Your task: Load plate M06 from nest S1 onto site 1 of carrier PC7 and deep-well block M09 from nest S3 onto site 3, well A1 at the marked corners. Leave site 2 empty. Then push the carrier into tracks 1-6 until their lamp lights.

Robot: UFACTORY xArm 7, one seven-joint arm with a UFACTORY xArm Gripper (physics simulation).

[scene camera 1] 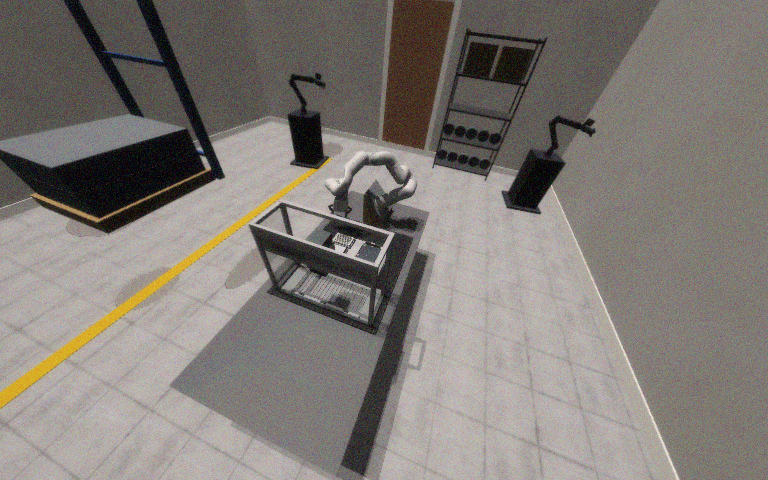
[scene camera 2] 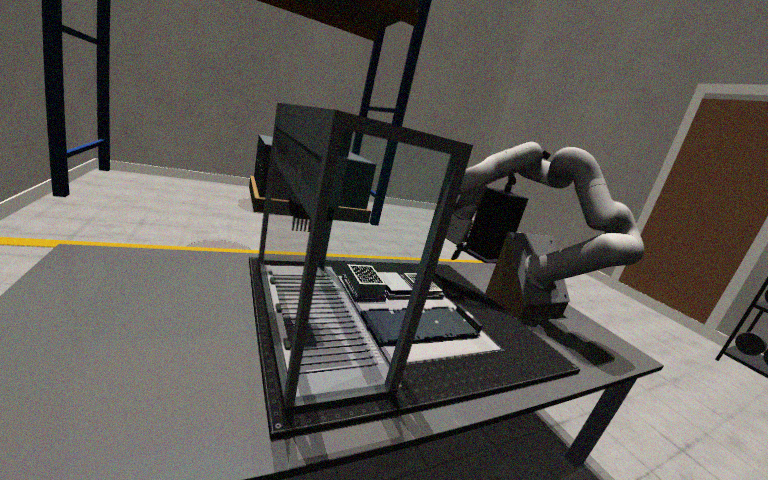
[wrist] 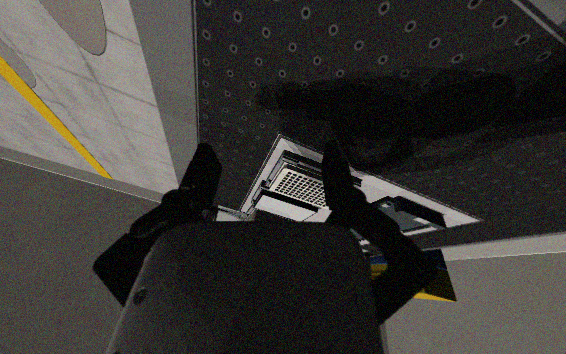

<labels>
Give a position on a pale plate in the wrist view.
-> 272, 202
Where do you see a carrier plate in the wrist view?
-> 410, 217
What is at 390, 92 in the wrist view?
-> A perforated baseplate.
</labels>
